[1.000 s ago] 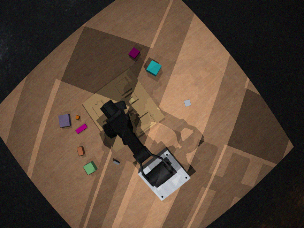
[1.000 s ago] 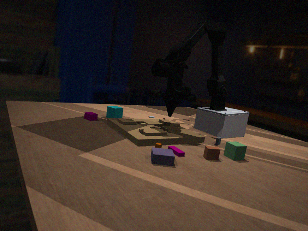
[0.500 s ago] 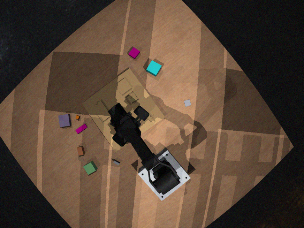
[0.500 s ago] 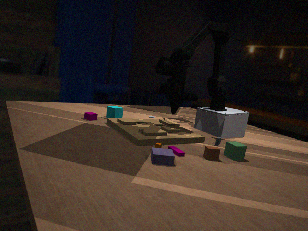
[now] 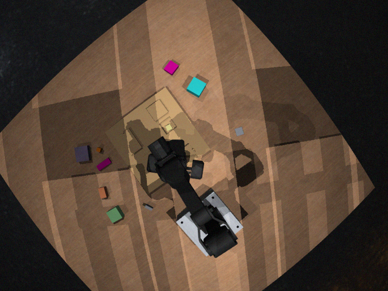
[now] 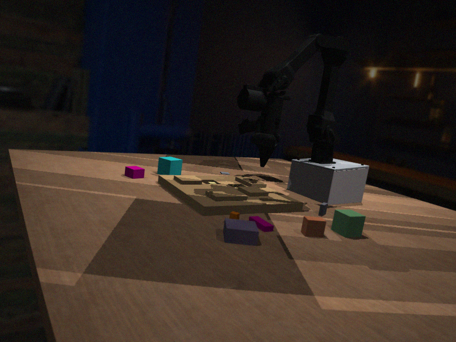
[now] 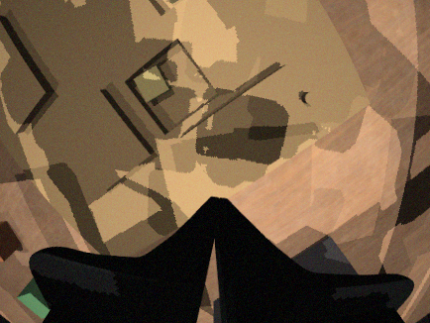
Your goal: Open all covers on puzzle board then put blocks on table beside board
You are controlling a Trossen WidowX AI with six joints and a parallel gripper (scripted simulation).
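Now: gripper tip 10 cm short of the tan puzzle board, 2 cm to the right of it and 6 cm above it. Round my gripper tip: teal cube: 21 cm ahead, 21 cm to the right, 6 cm below; grey tile: 2 cm behind, 27 cm to the right, 8 cm below; magenta bar: 14 cm ahead, 26 cm to the left, 8 cm below.
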